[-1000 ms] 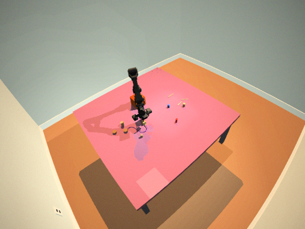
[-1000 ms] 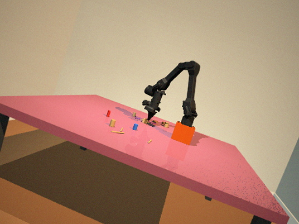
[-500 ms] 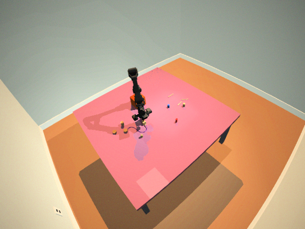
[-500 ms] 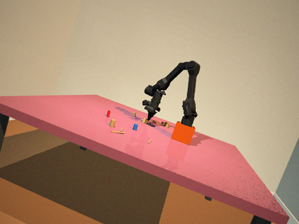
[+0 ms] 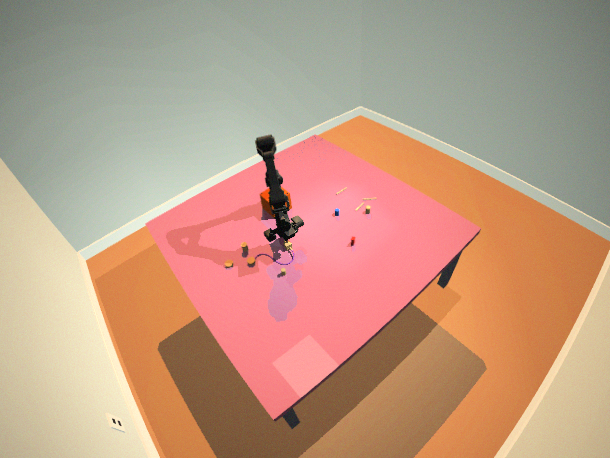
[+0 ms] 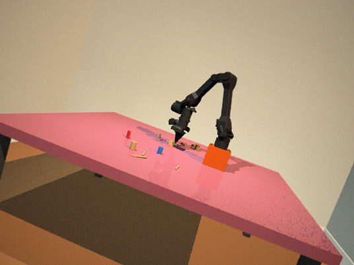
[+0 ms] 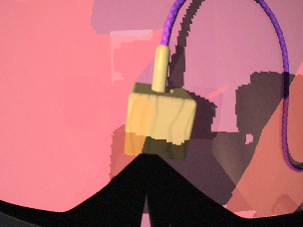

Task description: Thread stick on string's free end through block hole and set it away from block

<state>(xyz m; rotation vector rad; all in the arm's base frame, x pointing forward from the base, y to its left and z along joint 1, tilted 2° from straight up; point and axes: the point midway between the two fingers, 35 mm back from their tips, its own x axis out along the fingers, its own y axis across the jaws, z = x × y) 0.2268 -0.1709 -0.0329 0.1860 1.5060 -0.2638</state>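
My gripper tip is now 2 cm short of the wooden block, 1 cm to the left of it and 1 cm above it. Also, from my gripper tip: round wooden button: 6 cm behind, 18 cm to the right, 2 cm below; then thin wooden stick: 3 cm ahead, 1 cm to the right, 1 cm below; then red peg: 24 cm ahead, 20 cm to the left, 1 cm below.
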